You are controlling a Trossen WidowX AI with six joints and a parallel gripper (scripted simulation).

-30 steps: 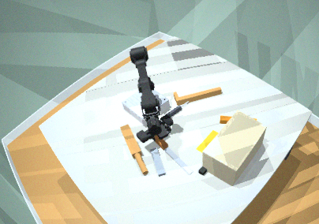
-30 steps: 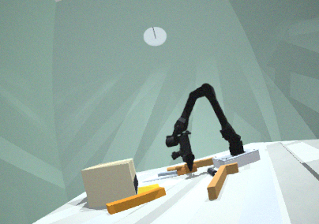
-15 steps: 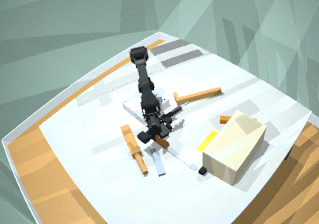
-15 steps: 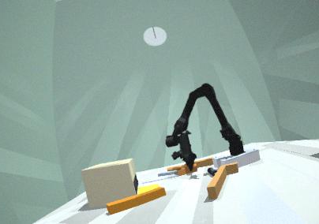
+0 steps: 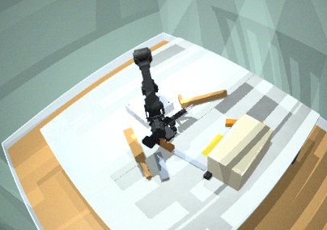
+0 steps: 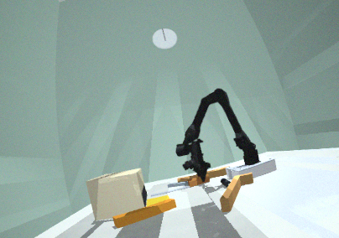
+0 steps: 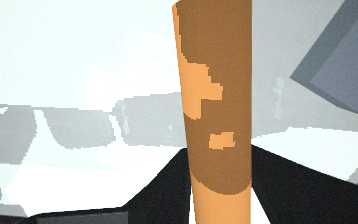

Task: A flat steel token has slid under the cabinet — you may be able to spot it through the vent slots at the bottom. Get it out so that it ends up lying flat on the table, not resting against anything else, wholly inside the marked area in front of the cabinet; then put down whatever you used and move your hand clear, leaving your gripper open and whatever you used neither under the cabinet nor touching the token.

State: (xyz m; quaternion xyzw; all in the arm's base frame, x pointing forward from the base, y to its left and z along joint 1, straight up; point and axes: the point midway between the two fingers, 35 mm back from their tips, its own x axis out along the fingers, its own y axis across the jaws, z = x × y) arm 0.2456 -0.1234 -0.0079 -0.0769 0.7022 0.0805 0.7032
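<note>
Now: the grey flat bar 110 mm ahead of my gripper tip and 80 mm to the right of it. The rest, counted from my gripper tip: orange paddle 130 mm to the right, 10 mm above; orange bar 220 mm ahead, 390 mm to the left.
</note>
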